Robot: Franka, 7 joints.
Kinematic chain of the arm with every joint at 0, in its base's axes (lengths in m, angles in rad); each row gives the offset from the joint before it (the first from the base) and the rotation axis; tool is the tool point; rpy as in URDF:
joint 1: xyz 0 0 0.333 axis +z
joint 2: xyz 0 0 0 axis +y
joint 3: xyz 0 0 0.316 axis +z
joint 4: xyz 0.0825 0 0 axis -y
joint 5: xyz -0.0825 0 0.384 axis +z
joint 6: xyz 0 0 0 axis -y
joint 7: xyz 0.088 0 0 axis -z
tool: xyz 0 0 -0.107 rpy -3.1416 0 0
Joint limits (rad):
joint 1: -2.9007..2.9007
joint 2: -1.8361..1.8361
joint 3: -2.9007..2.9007
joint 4: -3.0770..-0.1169
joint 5: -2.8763..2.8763
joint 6: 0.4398..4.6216
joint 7: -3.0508..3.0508
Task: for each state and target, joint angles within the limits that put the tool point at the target. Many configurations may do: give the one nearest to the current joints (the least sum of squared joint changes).
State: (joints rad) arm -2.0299 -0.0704 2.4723 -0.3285 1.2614 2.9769 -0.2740
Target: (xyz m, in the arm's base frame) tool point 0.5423 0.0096 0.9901
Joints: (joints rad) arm -2.6830 -0.4321 2.3171 -0.5771 1.1984 2.7051 -0.2740
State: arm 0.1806 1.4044 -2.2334 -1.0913 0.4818 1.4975 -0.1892
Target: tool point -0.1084 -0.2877 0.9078
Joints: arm -0.1579 0.8060 -2.6351 -1.4425 0.3765 1.5040 -0.1892
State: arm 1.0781 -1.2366 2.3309 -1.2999 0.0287 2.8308 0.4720
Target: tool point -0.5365 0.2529 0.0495
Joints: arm 0.6136 -1.4193 2.1344 -1.9149 0.0399 2.6728 0.4720
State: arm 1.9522 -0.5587 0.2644 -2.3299 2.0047 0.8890 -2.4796
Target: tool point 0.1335 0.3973 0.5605
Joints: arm 1.3829 -0.2936 -0.3813 -2.4639 2.0867 1.0079 -2.4796
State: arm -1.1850 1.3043 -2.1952 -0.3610 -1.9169 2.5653 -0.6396
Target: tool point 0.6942 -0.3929 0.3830
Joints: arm -0.3523 1.4527 -2.1254 -0.1169 -1.8682 3.3648 -0.6396
